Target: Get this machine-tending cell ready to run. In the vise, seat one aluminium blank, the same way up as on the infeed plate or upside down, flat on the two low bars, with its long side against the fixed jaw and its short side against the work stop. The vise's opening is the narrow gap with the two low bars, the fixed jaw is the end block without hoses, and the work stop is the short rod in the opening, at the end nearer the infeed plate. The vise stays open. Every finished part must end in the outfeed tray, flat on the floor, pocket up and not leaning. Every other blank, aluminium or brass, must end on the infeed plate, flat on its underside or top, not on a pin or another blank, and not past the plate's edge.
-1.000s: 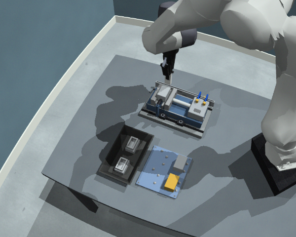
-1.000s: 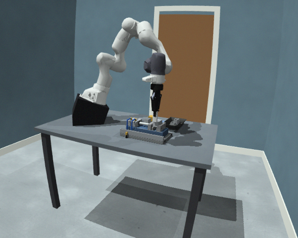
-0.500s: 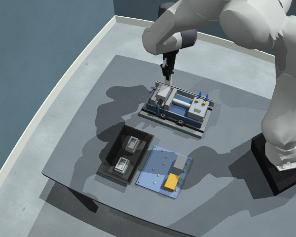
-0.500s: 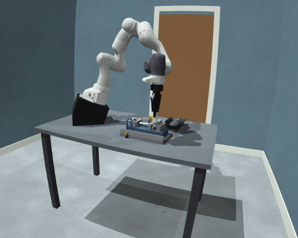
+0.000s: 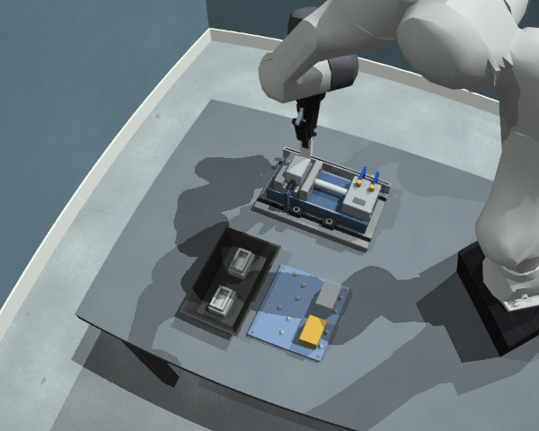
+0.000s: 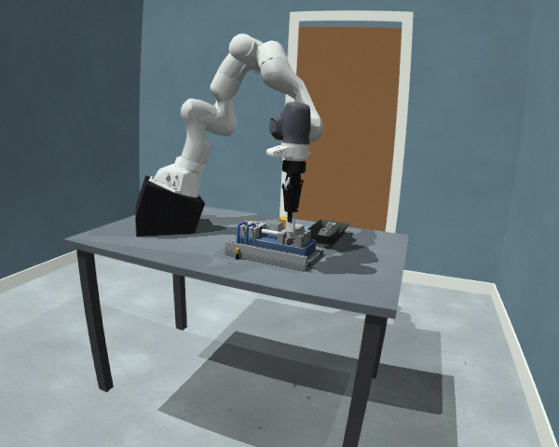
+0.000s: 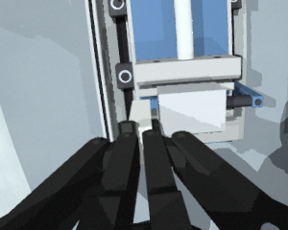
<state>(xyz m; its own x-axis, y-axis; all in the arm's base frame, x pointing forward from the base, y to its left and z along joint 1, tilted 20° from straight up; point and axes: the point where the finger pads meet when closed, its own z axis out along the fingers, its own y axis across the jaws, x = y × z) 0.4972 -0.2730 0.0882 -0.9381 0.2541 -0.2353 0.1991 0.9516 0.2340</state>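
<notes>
Right now my hand is 6 cm above the fixed jaw, 4 cm to the right of it and 4 cm short of it. From my hand the other things lie so: vise 10 cm below, 6 cm to the left, 6 cm behind; vise hose block 15 cm behind, 8 cm to the left, 6 cm below; moving jaw 6 cm below, 5 cm to the left, 2 cm behind.
</notes>
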